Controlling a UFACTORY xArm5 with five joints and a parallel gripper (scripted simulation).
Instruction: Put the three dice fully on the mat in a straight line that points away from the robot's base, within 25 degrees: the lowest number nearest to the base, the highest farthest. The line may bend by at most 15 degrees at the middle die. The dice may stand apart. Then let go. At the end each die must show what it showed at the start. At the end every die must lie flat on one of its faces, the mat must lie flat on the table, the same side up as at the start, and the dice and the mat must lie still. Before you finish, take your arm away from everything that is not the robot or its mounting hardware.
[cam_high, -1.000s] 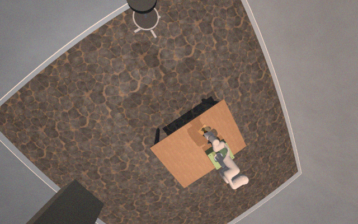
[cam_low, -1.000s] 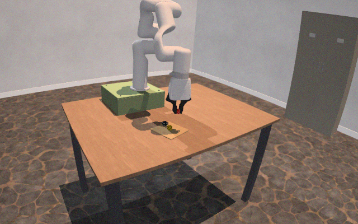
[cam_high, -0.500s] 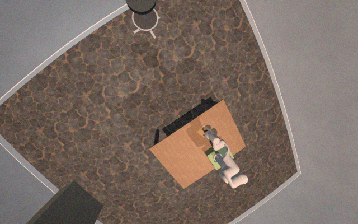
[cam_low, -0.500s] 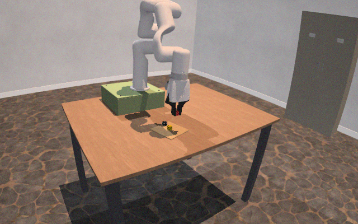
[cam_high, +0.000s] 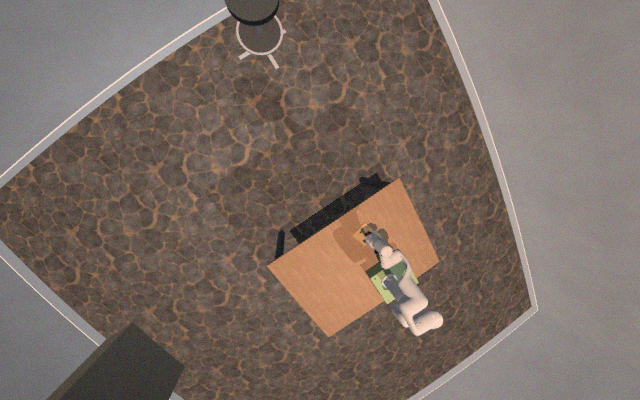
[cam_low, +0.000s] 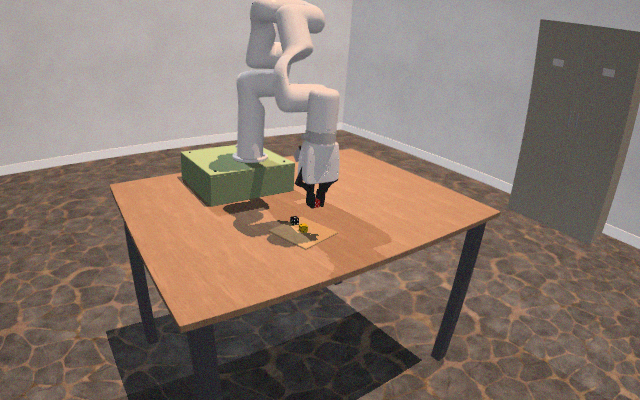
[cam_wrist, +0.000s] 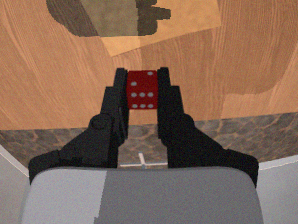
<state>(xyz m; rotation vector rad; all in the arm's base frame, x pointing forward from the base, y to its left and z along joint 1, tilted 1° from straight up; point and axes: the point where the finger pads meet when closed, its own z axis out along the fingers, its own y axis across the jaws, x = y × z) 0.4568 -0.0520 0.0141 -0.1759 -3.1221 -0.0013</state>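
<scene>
The yellow die is 110 mm below my hand, 50 mm behind it and 10 mm to the left of it. From my hand the other things lie so: black die 110 mm below, 100 mm behind, 10 mm to the left; then red die 10 mm below; then tan mat 120 mm below, 50 mm behind, 10 mm to the left.
</scene>
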